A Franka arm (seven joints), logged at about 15 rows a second.
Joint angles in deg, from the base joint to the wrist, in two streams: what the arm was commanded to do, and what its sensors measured. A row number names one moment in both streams.
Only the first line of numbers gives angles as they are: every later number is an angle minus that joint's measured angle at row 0.
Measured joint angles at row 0: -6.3 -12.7 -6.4 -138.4 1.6 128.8 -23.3
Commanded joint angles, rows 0 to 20: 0.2 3.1 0.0 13.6 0.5 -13.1 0.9; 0.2 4.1 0.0 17.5 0.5 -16.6 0.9; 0.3 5.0 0.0 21.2 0.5 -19.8 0.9; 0.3 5.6 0.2 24.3 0.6 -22.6 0.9; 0.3 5.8 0.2 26.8 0.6 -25.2 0.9; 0.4 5.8 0.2 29.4 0.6 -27.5 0.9; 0.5 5.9 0.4 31.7 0.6 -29.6 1.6; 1.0 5.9 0.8 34.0 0.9 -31.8 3.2; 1.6 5.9 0.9 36.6 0.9 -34.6 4.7; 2.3 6.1 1.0 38.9 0.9 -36.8 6.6; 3.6 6.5 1.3 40.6 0.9 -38.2 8.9; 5.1 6.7 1.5 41.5 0.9 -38.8 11.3; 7.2 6.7 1.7 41.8 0.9 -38.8 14.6; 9.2 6.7 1.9 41.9 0.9 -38.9 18.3; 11.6 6.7 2.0 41.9 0.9 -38.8 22.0; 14.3 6.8 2.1 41.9 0.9 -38.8 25.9; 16.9 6.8 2.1 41.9 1.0 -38.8 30.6; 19.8 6.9 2.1 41.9 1.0 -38.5 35.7; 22.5 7.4 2.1 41.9 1.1 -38.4 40.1; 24.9 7.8 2.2 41.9 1.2 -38.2 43.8; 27.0 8.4 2.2 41.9 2.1 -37.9 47.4
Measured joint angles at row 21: 21.7 6.2 2.7 39.7 0.5 -37.1 38.0
